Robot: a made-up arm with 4 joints. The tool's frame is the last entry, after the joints. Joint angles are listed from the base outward. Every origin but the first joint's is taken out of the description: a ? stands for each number. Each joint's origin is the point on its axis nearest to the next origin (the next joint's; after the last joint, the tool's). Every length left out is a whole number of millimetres.
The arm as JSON. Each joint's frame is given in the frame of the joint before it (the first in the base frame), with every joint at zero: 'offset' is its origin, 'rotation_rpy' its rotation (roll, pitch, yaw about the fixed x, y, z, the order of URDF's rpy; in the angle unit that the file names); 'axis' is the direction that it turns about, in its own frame. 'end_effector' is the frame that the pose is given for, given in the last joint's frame.
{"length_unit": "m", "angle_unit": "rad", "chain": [
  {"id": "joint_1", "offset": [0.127, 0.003, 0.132], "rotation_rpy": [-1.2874, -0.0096, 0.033], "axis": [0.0, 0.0, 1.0]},
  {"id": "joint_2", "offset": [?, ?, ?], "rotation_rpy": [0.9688, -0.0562, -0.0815], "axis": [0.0, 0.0, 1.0]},
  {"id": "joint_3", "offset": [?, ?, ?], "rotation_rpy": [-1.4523, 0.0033, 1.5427], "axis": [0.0, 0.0, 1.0]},
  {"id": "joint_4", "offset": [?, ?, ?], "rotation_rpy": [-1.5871, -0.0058, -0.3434], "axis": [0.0, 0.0, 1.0]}
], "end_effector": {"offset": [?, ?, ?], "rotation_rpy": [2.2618, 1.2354, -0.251]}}
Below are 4 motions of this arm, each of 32 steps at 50 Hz.
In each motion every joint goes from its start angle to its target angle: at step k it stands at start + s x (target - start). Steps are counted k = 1, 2, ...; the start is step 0. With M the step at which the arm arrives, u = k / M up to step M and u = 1 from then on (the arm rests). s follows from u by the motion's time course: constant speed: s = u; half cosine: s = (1 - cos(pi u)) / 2; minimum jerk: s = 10 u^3 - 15 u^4 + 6 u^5.
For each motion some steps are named. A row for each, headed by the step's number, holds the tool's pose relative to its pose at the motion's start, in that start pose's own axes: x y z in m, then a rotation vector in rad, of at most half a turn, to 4 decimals.
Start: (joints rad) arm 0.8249 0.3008 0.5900 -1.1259
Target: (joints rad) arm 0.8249 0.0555 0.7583 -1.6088
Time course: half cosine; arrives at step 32
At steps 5, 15, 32:
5: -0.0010 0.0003 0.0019 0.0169 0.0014 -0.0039
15: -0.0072 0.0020 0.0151 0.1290 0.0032 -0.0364
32: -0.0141 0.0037 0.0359 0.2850 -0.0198 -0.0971

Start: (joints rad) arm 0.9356 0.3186 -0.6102 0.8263
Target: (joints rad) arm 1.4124 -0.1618 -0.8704 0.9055
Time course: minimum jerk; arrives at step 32
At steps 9, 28, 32:
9: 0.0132 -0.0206 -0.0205 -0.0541 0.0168 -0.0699
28: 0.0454 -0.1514 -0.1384 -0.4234 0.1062 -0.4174
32: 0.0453 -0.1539 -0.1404 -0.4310 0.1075 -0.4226

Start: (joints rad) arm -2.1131 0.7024 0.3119 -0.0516
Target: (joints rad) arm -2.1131 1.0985 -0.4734 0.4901
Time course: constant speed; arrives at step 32
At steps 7, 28, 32:
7: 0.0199 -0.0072 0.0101 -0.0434 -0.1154 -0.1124
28: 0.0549 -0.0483 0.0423 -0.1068 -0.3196 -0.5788
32: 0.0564 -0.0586 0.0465 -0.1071 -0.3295 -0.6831

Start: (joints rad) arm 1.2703 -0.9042 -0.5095 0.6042
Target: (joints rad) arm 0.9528 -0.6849 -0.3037 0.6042
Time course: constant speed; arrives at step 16
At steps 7, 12, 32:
7: 0.0071 -0.0034 0.0445 0.0595 -0.0478 0.0338
12: 0.0087 -0.0054 0.0776 0.0997 -0.0878 0.0646
32: 0.0076 -0.0068 0.1046 0.1297 -0.1233 0.0934

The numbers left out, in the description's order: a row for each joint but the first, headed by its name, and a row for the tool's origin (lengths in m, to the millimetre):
joint_2: -0.06 -0.255 0.0
joint_3: 0.082 0.003 0.0
joint_4: 0.035 -0.087 0.0
tool: 0.084 -0.019 0.0

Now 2 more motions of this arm.
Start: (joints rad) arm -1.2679 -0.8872 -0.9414 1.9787
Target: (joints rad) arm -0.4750 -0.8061 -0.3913 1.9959
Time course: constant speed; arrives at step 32
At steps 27, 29, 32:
27: -0.2342 0.1509 -0.1118 -0.4504 -0.4271 0.8669
29: -0.2538 0.1533 -0.1235 -0.4751 -0.4561 0.9357
32: -0.2831 0.1543 -0.1414 -0.5095 -0.4986 1.0400

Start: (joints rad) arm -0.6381 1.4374 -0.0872 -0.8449
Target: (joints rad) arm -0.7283 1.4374 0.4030 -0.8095
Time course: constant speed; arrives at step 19
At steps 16, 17, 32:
16: -0.0581 0.0023 -0.0501 0.0688 0.4639 -0.0803
17: -0.0622 0.0026 -0.0524 0.0729 0.4929 -0.0855
32: -0.0706 0.0033 -0.0566 0.0811 0.5508 -0.0960

